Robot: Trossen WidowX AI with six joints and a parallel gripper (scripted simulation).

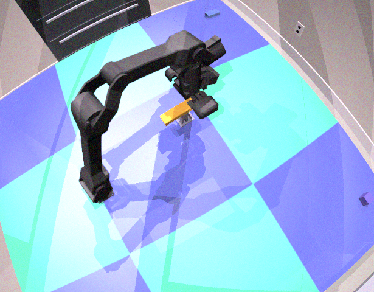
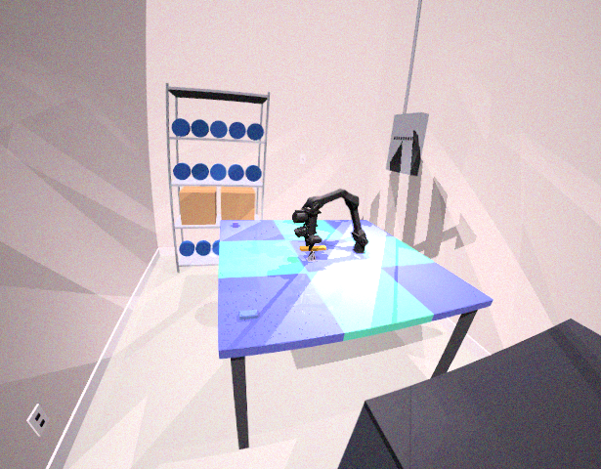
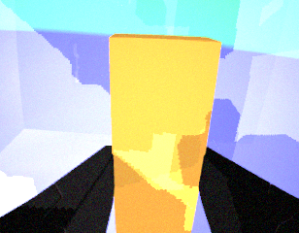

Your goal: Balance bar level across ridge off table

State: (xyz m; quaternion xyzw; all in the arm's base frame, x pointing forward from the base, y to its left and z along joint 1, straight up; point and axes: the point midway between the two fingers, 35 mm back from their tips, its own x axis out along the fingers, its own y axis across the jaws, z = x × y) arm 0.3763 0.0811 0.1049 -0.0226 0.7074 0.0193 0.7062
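Right now my gripper tip is 30 mm past the orange bar. Also, from my gripper tip: small purple cube (580 mm to the right, 360 mm ahead, 50 mm below); then small blue block (420 mm to the left, 360 mm ahead, 60 mm below).
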